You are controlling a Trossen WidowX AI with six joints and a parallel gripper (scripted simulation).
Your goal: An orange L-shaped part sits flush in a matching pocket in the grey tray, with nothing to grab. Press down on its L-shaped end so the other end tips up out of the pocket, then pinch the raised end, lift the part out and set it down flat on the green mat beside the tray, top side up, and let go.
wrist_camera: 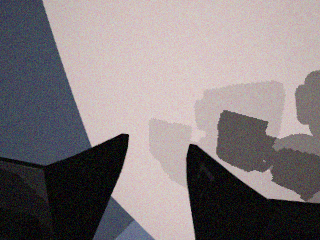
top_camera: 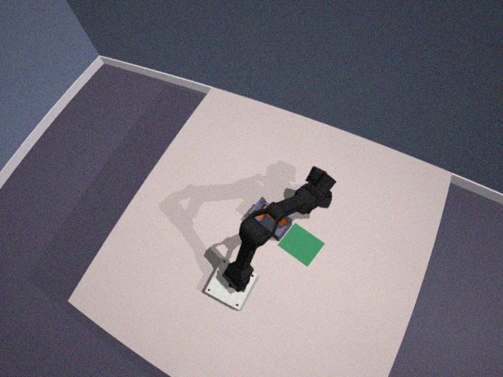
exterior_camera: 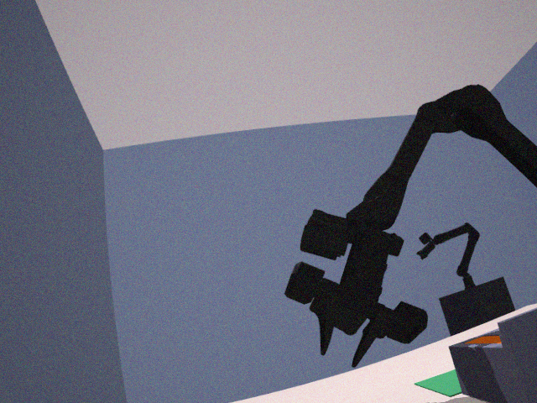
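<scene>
The orange L-shaped part lies 17 cm behind my gripper tip, 11 cm to the left of it and 4 cm below it. From my gripper tip the other things lie so: green mat: 22 cm behind, 5 cm to the right, 11 cm below.
</scene>
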